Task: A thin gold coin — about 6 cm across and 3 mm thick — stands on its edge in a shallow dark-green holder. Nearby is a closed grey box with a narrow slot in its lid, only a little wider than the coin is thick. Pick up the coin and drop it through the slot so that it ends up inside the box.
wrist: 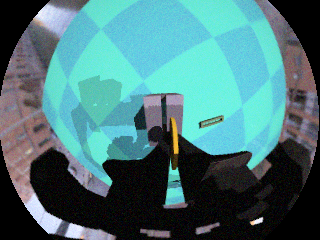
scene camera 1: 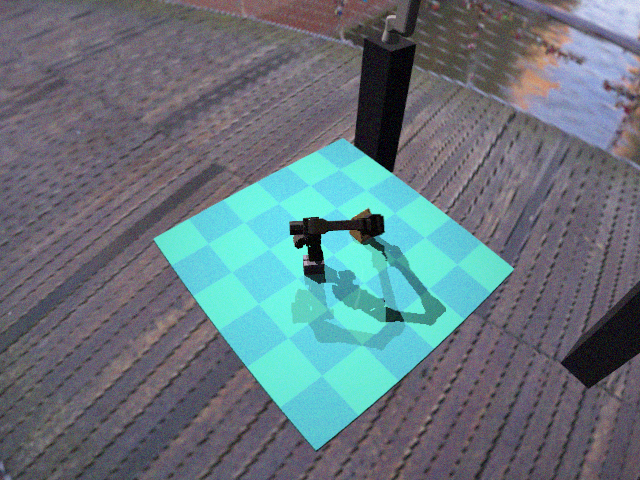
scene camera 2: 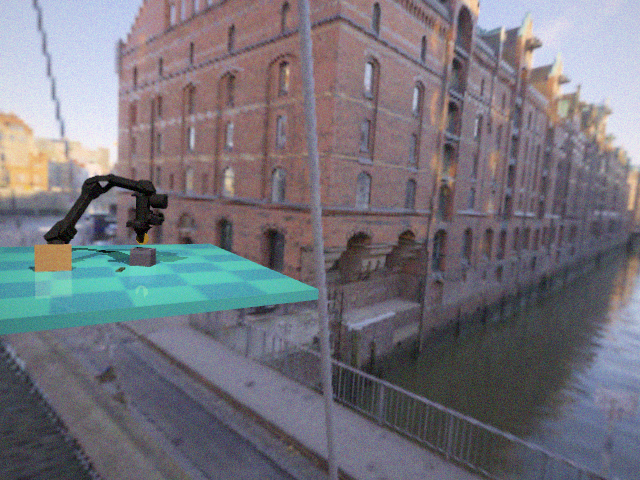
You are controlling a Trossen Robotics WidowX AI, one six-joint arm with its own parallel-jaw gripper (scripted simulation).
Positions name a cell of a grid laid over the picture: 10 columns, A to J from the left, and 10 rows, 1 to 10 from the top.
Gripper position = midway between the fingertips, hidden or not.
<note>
The gripper (wrist: F6) carries a gold coin.
</note>
